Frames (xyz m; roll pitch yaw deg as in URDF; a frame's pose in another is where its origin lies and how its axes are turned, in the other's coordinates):
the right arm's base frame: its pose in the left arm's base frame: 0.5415 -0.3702 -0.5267 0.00 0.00 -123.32
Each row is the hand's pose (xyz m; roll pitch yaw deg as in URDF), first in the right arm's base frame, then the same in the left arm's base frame.
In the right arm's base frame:
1: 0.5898 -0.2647 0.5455 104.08 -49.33 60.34
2: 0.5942 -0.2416 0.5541 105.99 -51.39 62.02
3: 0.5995 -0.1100 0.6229 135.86 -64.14 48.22
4: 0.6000 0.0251 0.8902 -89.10 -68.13 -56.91
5: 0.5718 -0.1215 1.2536 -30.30 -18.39 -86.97
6: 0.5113 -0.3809 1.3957 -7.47 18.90 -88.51
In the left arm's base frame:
1: -0.0037 -0.7176 0.0188 104.08 -49.33 -62.98
2: 0.0132 -0.7340 0.0274 105.99 -51.39 -61.30
3: 0.1203 -0.8107 0.0962 135.86 -64.14 -75.10
4: 0.2329 -0.8854 0.3635 -89.10 -68.13 179.77
5: 0.1259 -0.7813 0.7269 -30.30 -18.39 149.71
6: -0.0577 -0.5882 0.8690 -7.47 18.90 148.17

